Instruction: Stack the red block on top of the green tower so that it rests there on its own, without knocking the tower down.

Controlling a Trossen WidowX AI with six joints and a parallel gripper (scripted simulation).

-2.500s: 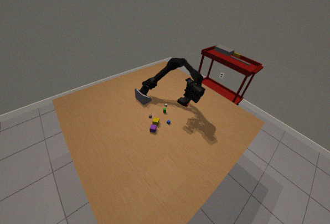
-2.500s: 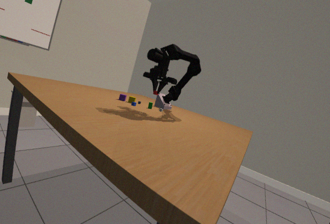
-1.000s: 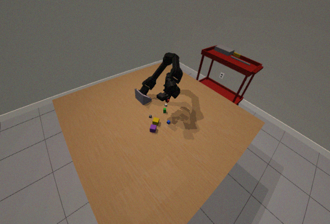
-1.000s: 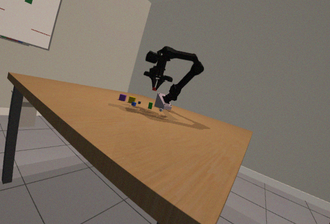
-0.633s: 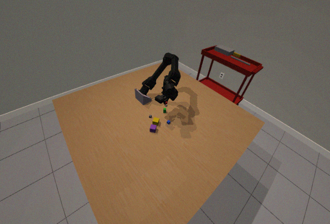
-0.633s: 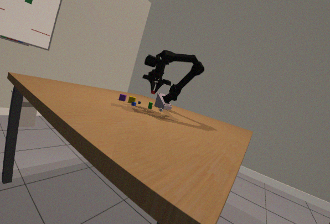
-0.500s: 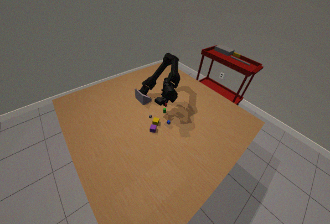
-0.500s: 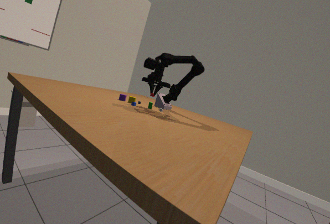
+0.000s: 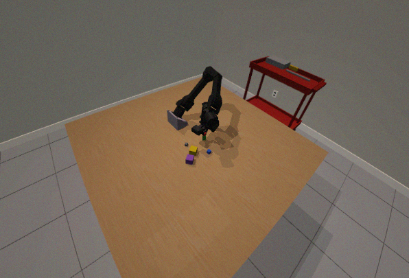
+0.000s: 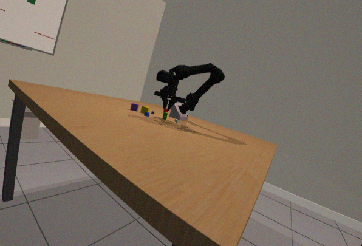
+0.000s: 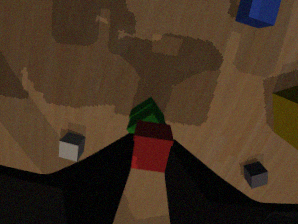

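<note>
Right now the small red block is right at my gripper tip. Also, from my gripper tip: small blue block 110 mm ahead, 40 mm to the right, 40 mm below; then yellow block 120 mm to the right, 50 mm ahead, 30 mm below; then small grey block 120 mm to the right, 40 mm below, 20 mm behind.
</note>
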